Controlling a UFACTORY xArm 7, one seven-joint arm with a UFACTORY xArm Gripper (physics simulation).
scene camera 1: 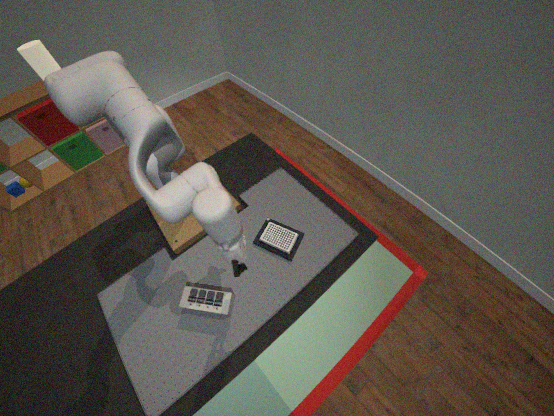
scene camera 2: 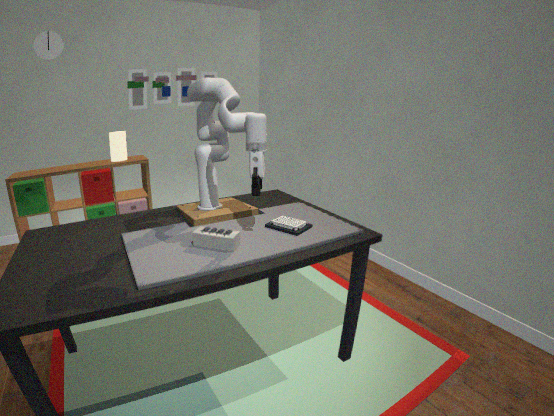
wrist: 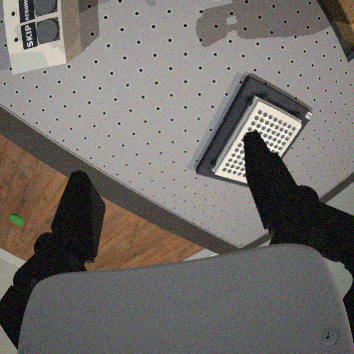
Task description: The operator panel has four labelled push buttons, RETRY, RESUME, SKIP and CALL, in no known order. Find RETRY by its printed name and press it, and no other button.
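Frame: origin at the arm's base, x back, y right, z up, level; centimetres.
Seen in the pictures: gripper, fingertip midpoint: (scene camera 2: 257, 192) (wrist: 165, 171); arm's base at its link origin: (scene camera 2: 209, 207).
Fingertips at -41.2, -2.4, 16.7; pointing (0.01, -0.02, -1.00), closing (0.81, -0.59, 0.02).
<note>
Pixels of each thing's top centre, then the offset from my fingertips to it, as dx, dy, dz. Level surfaces: height alone.
- operator panel at its top centre: (scene camera 1: 205, 299) (scene camera 2: 215, 231) +1.0, +17.4, -12.3
- SKIP button at its top centre: (wrist: 46, 30) -1.3, +13.2, -12.3
- RESUME at its top centre: (wrist: 43, 2) +1.0, +15.1, -12.3
- white well plate at its top centre: (wrist: 259, 148) (scene camera 1: 278, 236) (scene camera 2: 289, 221) +1.4, -16.4, -15.3
- perforated grey mat at its surface level: dz -17.9
The operator panel (scene camera 1: 226, 303) (scene camera 2: 215, 242) (wrist: 80, 37) is a pale box on the grey mat, with several dark buttons in a row on top. In the wrist view its end shows at the upper left, cut off by the frame. The SKIP button (wrist: 48, 30) is at that end, with RESUME (wrist: 46, 5) beside it. The other two buttons lie outside the wrist view, and the labels are too small to read in the scene views. My gripper (scene camera 1: 239, 269) (scene camera 2: 256, 193) (wrist: 165, 171) is open and empty, high above the mat, off to the panel's SKIP side.
A white well plate (scene camera 1: 279, 237) (scene camera 2: 289, 222) (wrist: 272, 117) sits in a black holder on the perforated grey mat (scene camera 1: 150, 360) (scene camera 2: 160, 265) (wrist: 140, 100). The arm's wooden base (scene camera 1: 182, 235) (scene camera 2: 235, 211) stands behind. The dark table's front edge (wrist: 150, 209) crosses the wrist view.
</note>
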